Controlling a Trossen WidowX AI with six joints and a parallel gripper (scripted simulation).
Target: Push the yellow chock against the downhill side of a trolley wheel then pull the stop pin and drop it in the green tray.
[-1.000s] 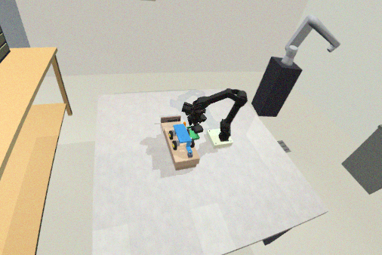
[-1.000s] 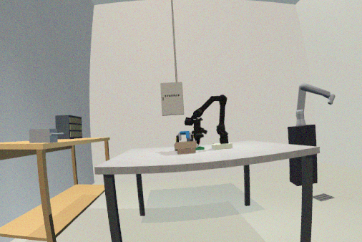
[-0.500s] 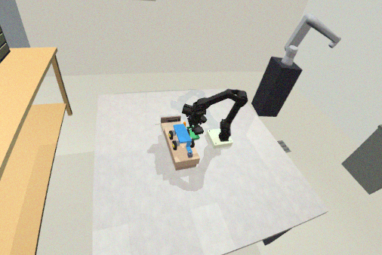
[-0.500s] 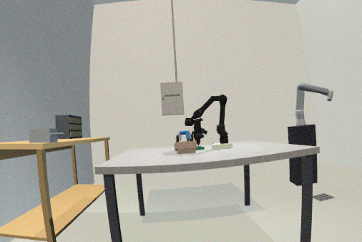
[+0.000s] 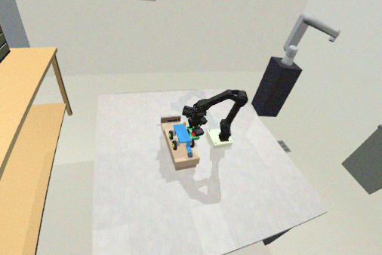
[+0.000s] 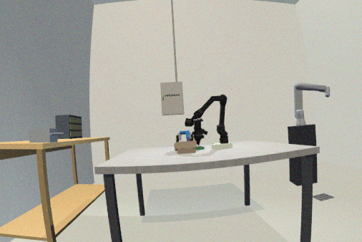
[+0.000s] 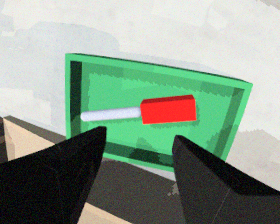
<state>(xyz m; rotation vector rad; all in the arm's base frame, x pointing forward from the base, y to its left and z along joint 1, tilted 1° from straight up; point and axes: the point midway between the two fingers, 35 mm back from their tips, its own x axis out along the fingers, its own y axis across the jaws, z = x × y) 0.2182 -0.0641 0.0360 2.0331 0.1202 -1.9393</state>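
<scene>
Now: gripper tip 10 mm to the left of the red-headed stop pin and 20 mm above it. Also, from my gripper tip: blue trolley (100 mm ahead, 140 mm to the left, 80 mm above); then yellow chock (60 mm ahead, 30 mm to the left, 40 mm above); then green tray (50 mm below).
</scene>
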